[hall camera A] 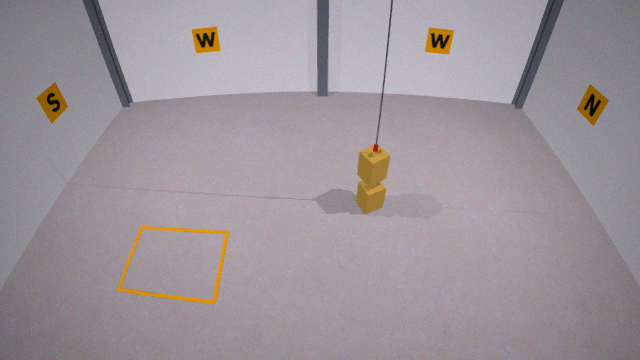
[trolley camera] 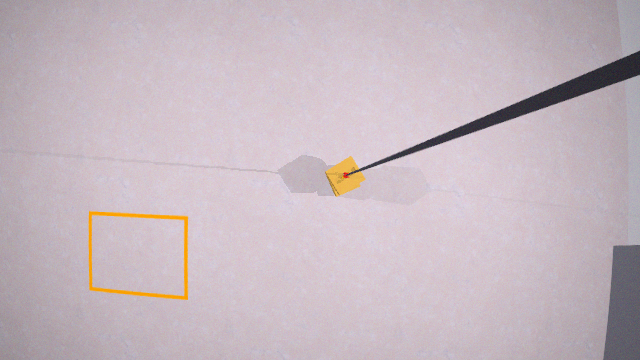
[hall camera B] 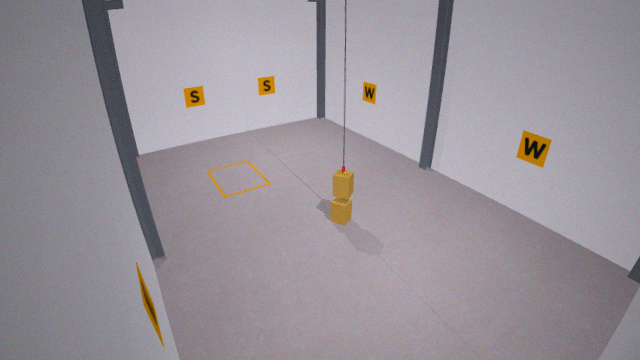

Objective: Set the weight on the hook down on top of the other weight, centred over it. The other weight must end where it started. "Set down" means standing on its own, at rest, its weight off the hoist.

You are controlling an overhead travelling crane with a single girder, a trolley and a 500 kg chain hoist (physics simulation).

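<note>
The upper yellow weight (hall camera A: 373,170) (hall camera B: 343,184) (trolley camera: 349,185) hangs upright on the red hook, my gripper (hall camera A: 375,148) (hall camera B: 343,169) (trolley camera: 346,175), which is shut on it. The lower yellow weight (hall camera A: 370,199) (hall camera B: 341,212) stands upright on the floor beneath it. A small gap shows between the two in hall cameras A and B, with the lower weight's shaded top partly visible. They look closely lined up and turned about alike. In the trolley view the upper weight hides nearly all of the lower one, so exact centring is hard to tell.
An orange outlined square (hall camera A: 221,267) (hall camera B: 216,184) (trolley camera: 186,257) is marked on the floor, well to the south of the weights. The hoist chain (hall camera A: 384,75) (hall camera B: 344,90) (trolley camera: 450,136) runs up from the hook. Grey columns (hall camera A: 322,50) (hall camera B: 436,85) stand along the walls.
</note>
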